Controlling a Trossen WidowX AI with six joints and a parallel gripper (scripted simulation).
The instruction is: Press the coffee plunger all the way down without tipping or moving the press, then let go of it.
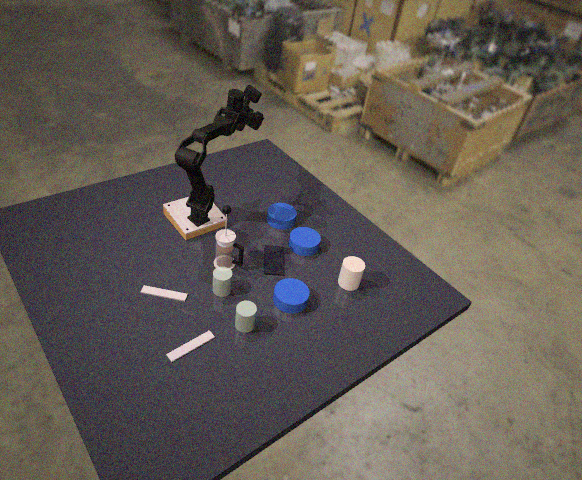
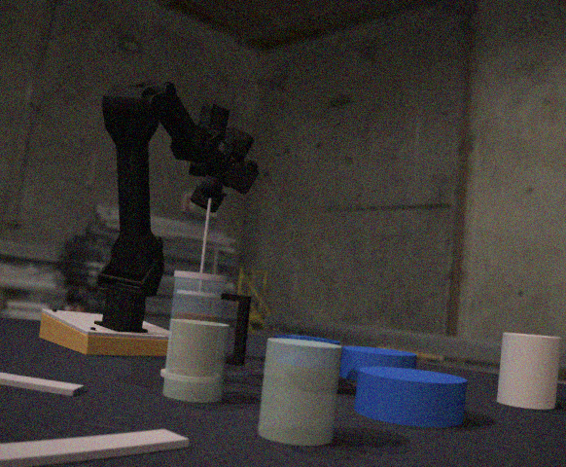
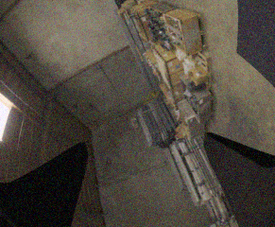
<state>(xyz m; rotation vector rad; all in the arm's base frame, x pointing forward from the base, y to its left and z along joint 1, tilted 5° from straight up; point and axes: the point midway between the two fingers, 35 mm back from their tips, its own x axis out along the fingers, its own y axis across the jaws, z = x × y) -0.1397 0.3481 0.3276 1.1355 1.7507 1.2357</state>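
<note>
My gripper tip is now 440 mm to the left of the coffee press, 360 mm short of it and 250 mm above it. The rest, counted from my gripper tip: cream cylinder 710 mm ahead, 330 mm below, 160 mm to the right.
</note>
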